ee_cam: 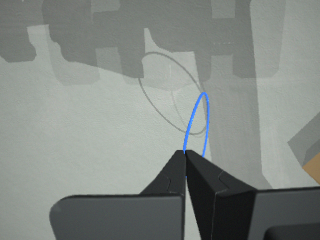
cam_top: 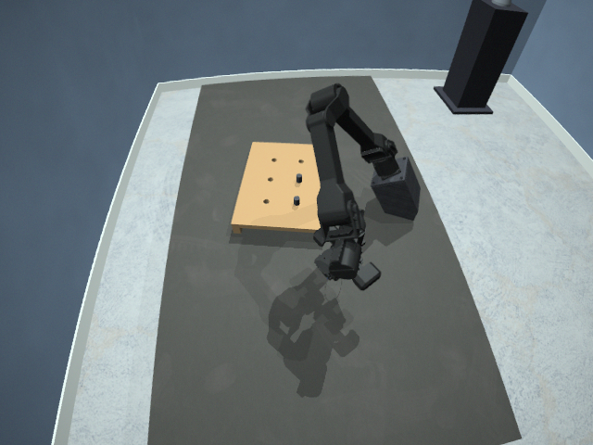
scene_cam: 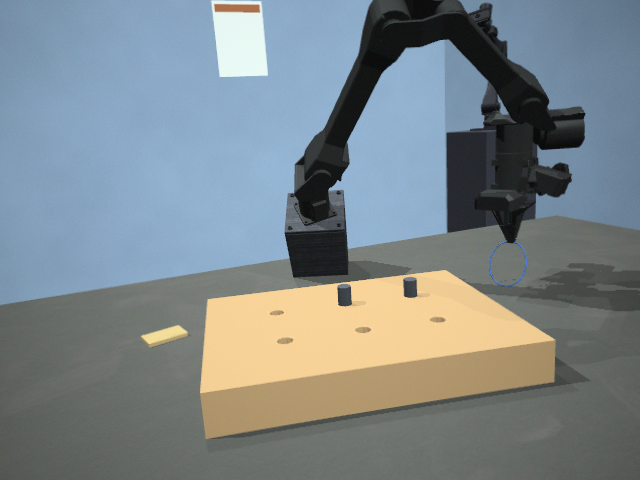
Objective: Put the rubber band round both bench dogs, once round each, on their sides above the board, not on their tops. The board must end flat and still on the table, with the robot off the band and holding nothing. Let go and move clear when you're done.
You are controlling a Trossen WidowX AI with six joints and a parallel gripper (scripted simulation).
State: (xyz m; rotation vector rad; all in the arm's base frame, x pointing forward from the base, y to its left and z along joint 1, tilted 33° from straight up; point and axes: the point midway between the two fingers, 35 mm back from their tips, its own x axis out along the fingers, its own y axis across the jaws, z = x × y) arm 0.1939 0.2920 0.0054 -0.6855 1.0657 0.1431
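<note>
My gripper is now 11 cm short of the tan wooden board, 36 cm to the left of it and 7 cm above it. The rest, counted from my hand: small tan block (8 cm behind, 59 cm to the right, 10 cm below).
</note>
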